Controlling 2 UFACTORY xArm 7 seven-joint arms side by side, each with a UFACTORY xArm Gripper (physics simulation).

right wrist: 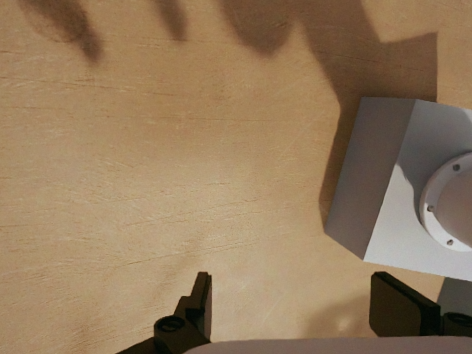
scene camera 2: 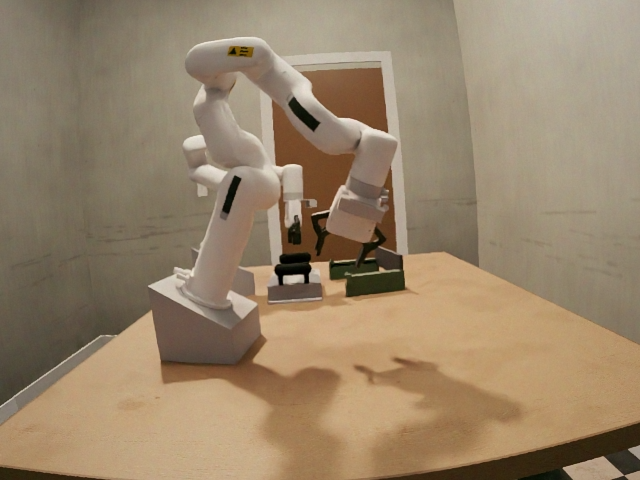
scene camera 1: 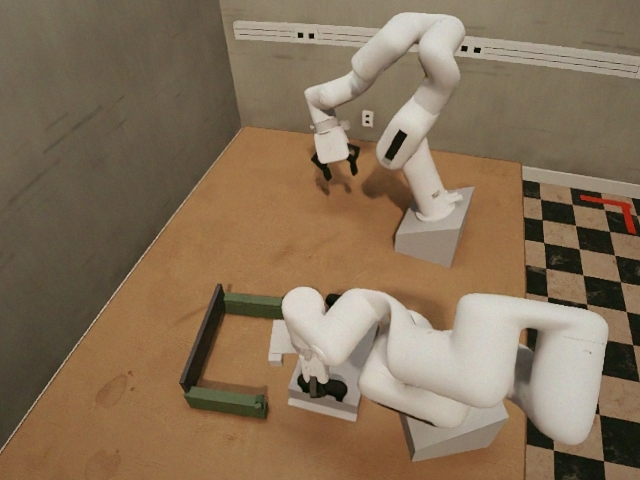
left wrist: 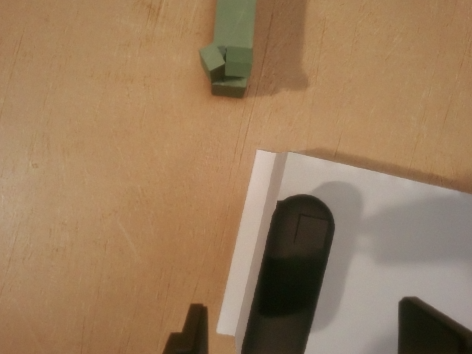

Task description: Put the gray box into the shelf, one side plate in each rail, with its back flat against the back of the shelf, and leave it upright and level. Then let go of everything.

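Frame: origin at the left arm's base, x ahead, y left, z up, level; millimetres.
Seen in the pictures: left gripper, between the fingertips: (scene camera 2: 294, 243) (left wrist: 304, 333); right gripper, between the fingertips: (right wrist: 291, 299) (scene camera 2: 337, 259) (scene camera 1: 342, 177); right arm's base, origin of its link: (right wrist: 470, 201) (scene camera 2: 206, 296) (scene camera 1: 435, 210).
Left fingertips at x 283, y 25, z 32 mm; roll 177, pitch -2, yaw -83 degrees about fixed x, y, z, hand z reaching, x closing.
A point is followed by its place in that frame.
The gray box (scene camera 1: 352, 373) {y -45, x 217, z -69 mm} (scene camera 2: 294, 293) {y -230, x 254, z -99 mm} (left wrist: 400, 285) {y -84, x 273, z -69 mm} stands on the table with two black handles on top. The shelf has a dark back panel (scene camera 1: 202, 341) {y -49, x 606, z -27 mm} (scene camera 2: 390, 259) {y -126, x 608, z -37 mm} and two green rails; its lower rail in scene camera 1 (scene camera 1: 225, 401) {y 84, x 505, z -59 mm} also shows in the left wrist view (left wrist: 234, 25) {y 71, x 450, z -59 mm}. The box is apart from the shelf, outside its open end. My left gripper (scene camera 1: 313, 393) (scene camera 2: 294, 241) {y 25, x 283, z 32 mm} (left wrist: 304, 333) {y 25, x 283, z 32 mm} is open above the box's lower handle in scene camera 1, its fingers either side of it in the wrist view. My right gripper (scene camera 1: 341, 176) {y -653, x 334, z 65 mm} (scene camera 2: 338, 258) {y -653, x 334, z 65 mm} (right wrist: 291, 299) {y -653, x 334, z 65 mm} is open and empty, far from the box.
My left arm hides much of the box and the end of the upper rail (scene camera 1: 253, 305) {y -214, x 524, z -76 mm} in scene camera 1. Gray wedge bases (scene camera 1: 431, 235) {y -503, x 39, z -11 mm} (scene camera 2: 206, 330) {y -720, x 36, z -50 mm} (right wrist: 372, 165) {y -650, x 113, z -78 mm} carry the arms. A wall (scene camera 1: 103, 129) runs behind the shelf.
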